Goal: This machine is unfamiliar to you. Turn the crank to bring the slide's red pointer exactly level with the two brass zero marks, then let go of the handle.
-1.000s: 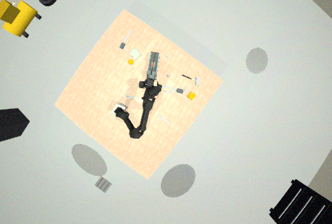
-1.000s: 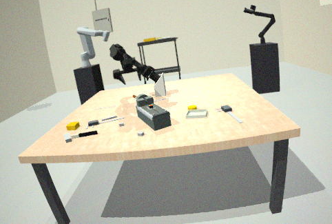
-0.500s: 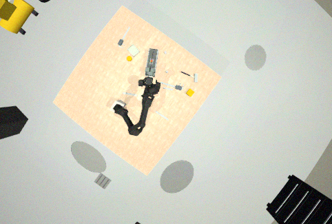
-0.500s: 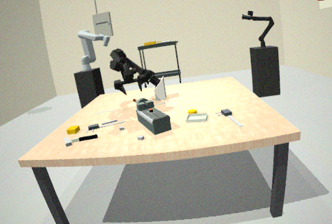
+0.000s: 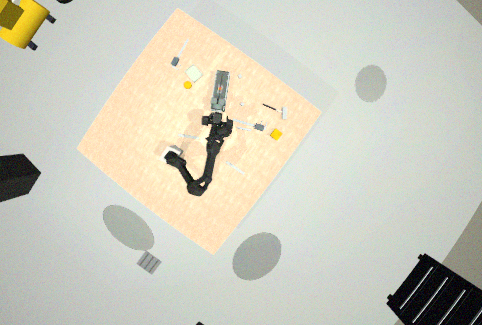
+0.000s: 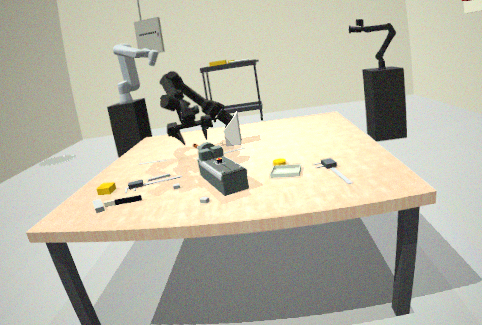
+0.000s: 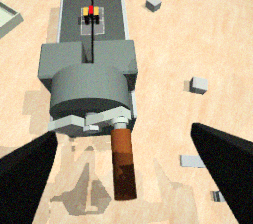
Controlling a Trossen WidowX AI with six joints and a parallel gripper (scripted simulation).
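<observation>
The crank is 30 mm below my gripper tip, 10 mm to the left of it and 10 mm behind it. Round my gripper tip: red pointer (130 mm ahead, 110 mm to the left, 50 mm below); brown crank handle (20 mm below, 20 mm behind, 10 mm to the right); yellow disc (320 mm to the left, 120 mm below, 10 mm ahead).
</observation>
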